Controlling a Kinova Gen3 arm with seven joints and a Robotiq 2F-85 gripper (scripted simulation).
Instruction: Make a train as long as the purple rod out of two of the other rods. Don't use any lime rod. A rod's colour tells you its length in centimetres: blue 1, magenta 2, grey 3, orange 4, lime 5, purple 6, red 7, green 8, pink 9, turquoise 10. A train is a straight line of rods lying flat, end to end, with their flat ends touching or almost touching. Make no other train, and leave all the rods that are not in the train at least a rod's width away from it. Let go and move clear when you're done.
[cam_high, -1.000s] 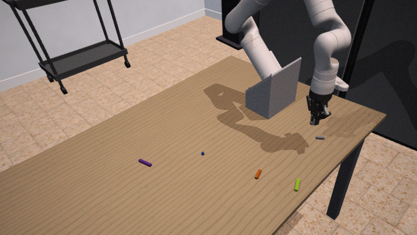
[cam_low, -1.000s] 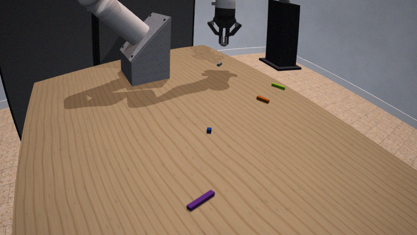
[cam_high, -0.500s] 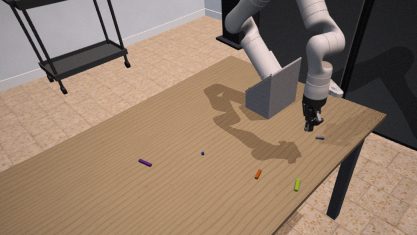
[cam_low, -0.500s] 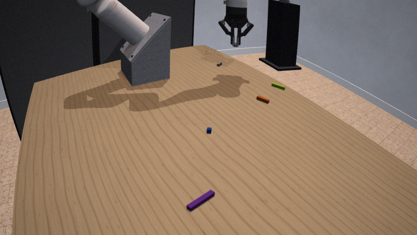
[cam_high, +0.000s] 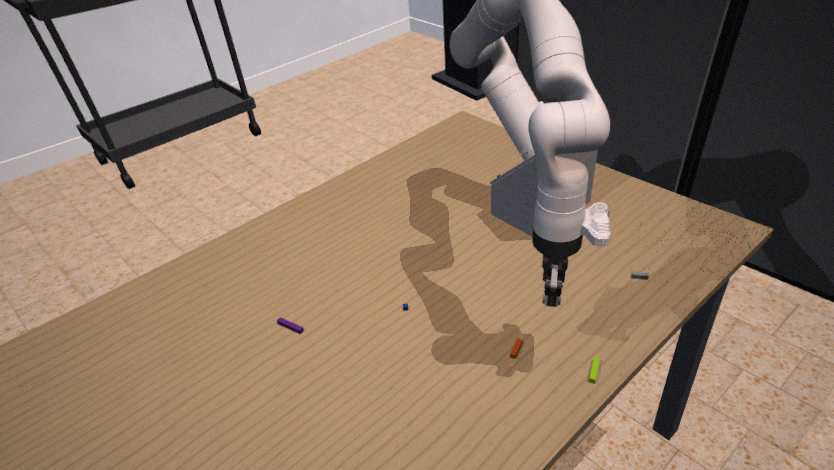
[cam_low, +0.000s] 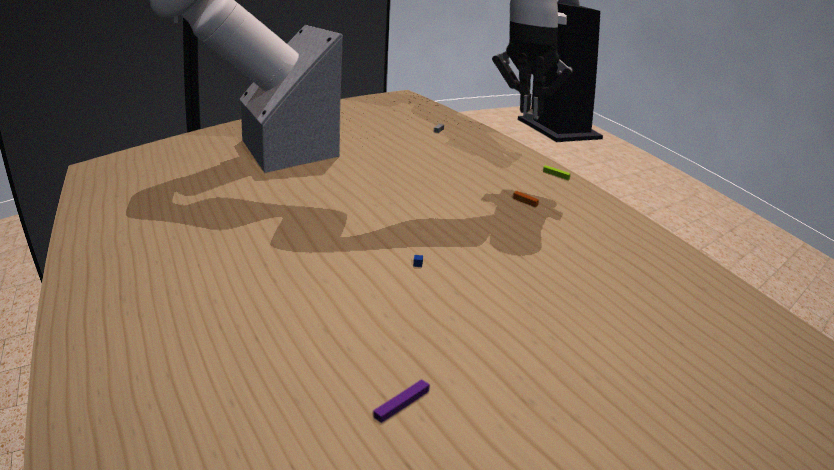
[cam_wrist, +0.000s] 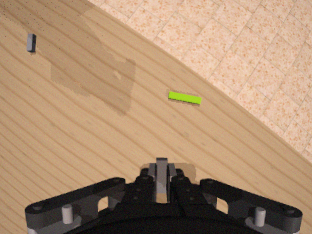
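The orange rod lies 13 cm below my hand, 5 cm ahead of it and 3 cm to the right of it. The rest, counted from my hand: lime rod: 13 cm below, 9 cm to the left, 2 cm behind; then purple rod: 36 cm to the right, 35 cm ahead, 13 cm below; then blue rod: 25 cm to the right, 14 cm ahead, 13 cm below.
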